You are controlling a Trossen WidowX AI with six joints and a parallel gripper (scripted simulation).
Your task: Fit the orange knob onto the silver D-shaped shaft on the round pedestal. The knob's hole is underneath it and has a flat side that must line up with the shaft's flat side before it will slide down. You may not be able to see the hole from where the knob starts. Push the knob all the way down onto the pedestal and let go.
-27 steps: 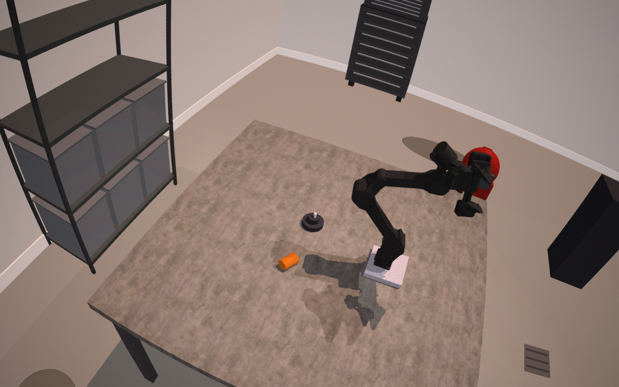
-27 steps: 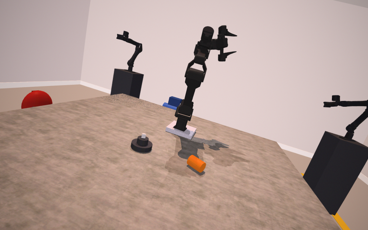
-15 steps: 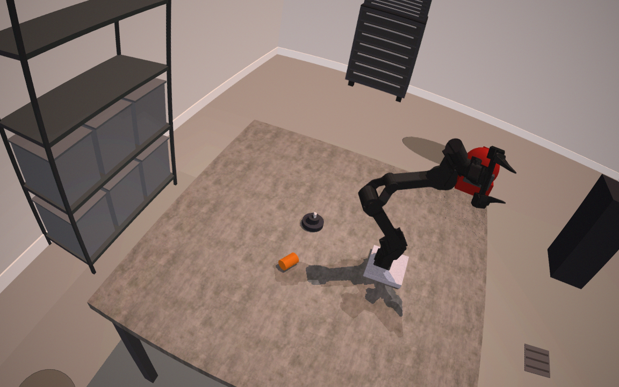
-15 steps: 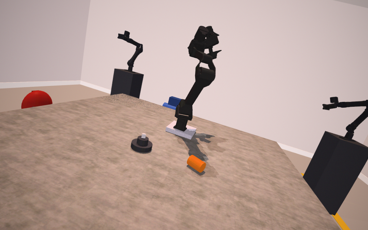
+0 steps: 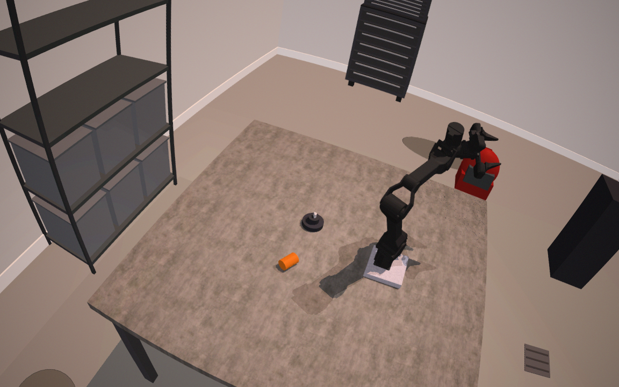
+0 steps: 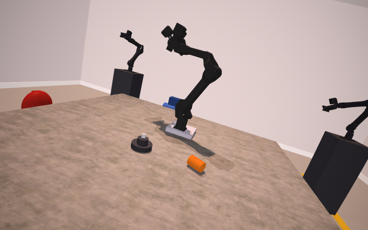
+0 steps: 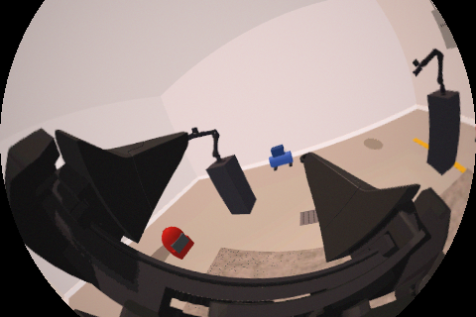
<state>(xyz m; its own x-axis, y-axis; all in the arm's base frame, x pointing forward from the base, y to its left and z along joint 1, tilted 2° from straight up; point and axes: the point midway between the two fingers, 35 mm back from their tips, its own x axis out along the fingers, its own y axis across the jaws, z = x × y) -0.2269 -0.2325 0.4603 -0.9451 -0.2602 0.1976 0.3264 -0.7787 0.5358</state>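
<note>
Now: gripper tip 57 cm short of the orange knob, 48 cm above it and 40 cm to the right of it. The rest, counted from my gripper tip: round pedestal 56 cm ahead, 47 cm below, 16 cm to the left.
</note>
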